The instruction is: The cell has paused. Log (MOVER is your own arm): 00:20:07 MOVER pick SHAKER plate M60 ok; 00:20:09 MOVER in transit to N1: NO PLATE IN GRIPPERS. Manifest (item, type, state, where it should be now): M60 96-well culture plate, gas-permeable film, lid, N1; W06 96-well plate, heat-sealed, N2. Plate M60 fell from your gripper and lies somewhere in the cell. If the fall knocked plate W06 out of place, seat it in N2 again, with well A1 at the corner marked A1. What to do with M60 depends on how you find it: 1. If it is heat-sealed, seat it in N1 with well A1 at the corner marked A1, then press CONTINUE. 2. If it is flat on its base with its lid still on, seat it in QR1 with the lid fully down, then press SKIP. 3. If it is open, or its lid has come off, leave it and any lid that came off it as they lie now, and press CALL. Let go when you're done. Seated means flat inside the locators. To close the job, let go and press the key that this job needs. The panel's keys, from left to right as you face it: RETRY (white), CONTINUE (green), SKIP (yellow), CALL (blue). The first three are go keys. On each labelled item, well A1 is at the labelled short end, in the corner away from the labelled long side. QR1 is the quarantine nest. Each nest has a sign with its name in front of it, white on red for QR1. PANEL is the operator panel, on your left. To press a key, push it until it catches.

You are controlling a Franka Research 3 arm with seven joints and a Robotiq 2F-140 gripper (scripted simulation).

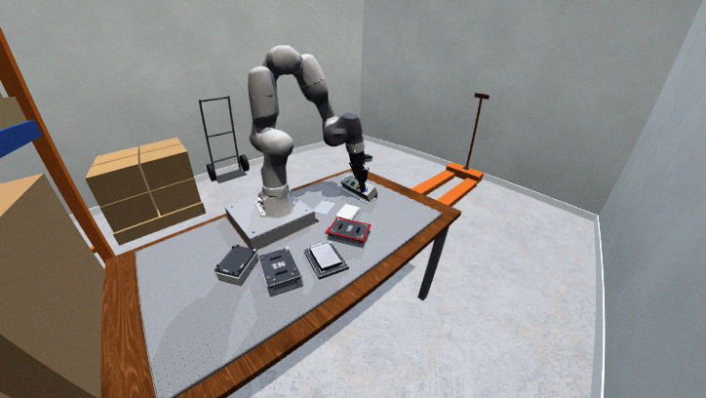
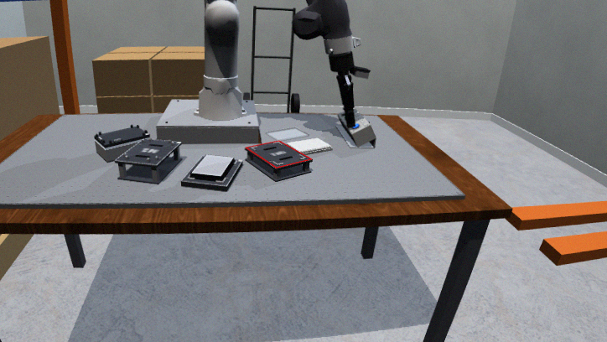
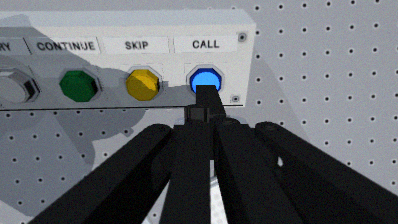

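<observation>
Right now the blue call key is 2 cm to the left of my hand and 3 cm below it. Also, from my hand: yellow skip key 5 cm behind, 2 cm to the left, 3 cm below; then green continue key 10 cm behind, 2 cm to the left, 3 cm below; then white retry key 15 cm behind, 2 cm to the left, 3 cm below.
</observation>
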